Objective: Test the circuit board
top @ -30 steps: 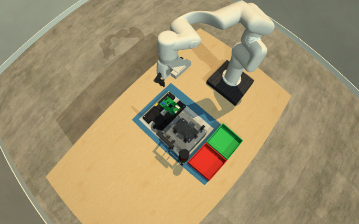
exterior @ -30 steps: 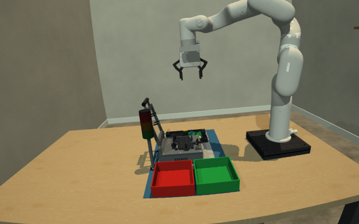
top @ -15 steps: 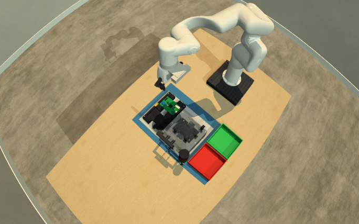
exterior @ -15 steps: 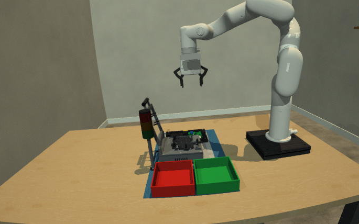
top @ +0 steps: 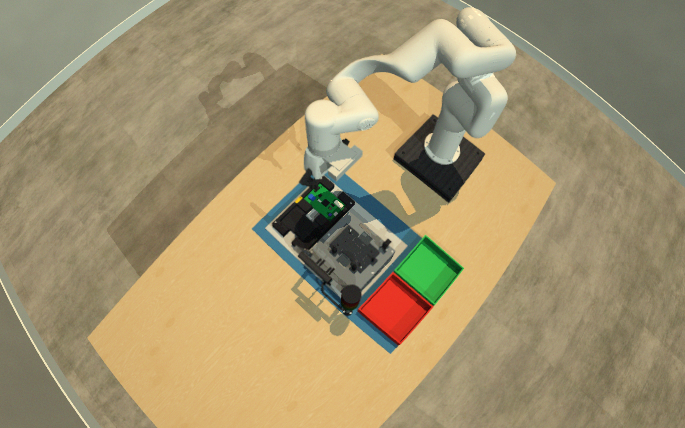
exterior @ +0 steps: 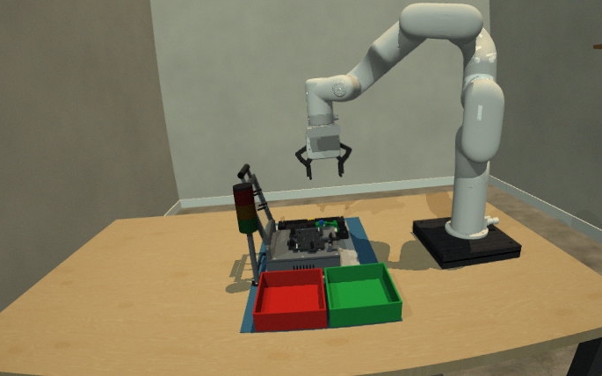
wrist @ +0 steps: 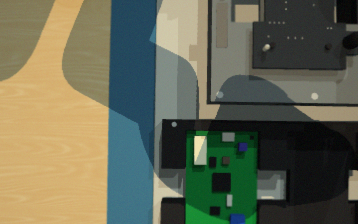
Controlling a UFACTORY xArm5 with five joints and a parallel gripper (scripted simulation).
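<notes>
The green circuit board lies 180 mm below my hand. Round my hand: green bin: 370 mm to the left, 180 mm below, 50 mm behind; tester lid: 190 mm ahead, 170 mm to the left, 10 mm below; red bin: 370 mm to the left, 180 mm below, 100 mm ahead.
</notes>
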